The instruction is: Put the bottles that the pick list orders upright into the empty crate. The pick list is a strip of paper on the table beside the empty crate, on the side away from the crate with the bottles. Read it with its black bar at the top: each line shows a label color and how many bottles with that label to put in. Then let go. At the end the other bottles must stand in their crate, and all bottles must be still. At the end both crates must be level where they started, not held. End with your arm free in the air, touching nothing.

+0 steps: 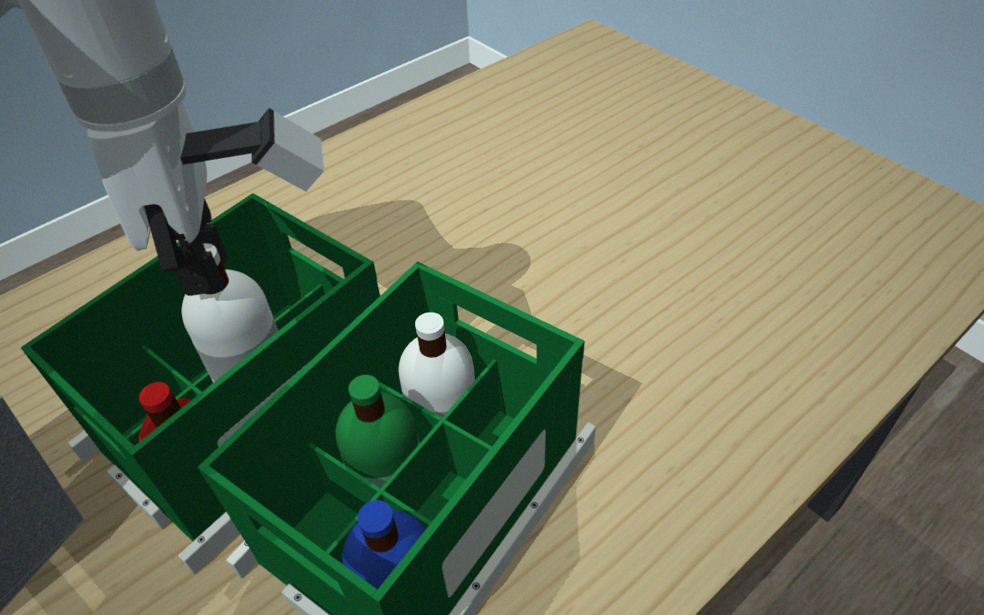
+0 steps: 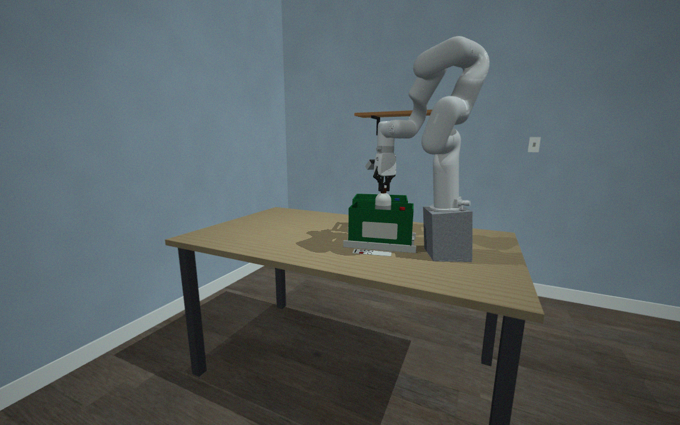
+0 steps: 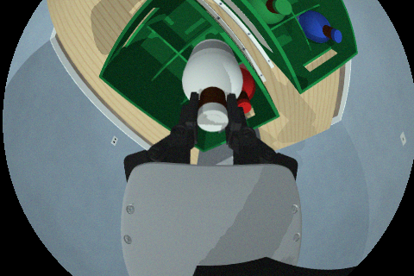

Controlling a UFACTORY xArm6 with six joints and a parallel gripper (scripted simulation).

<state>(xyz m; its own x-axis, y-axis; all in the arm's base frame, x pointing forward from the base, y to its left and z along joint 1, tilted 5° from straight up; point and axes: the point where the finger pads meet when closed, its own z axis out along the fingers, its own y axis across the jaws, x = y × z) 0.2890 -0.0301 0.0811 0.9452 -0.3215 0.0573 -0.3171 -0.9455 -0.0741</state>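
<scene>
Now: hand 17 cm above the red-label bottle, 8 cm past it and 3 cm to the left of it. The rest, counted from my hand: blue bottle (23 cm to the right, 17 cm below, 4 cm ahead); pick list (25 cm below, 18 cm to the left, 5 cm behind); green bottle (17 cm below, 12 cm to the right, 8 cm ahead).
</scene>
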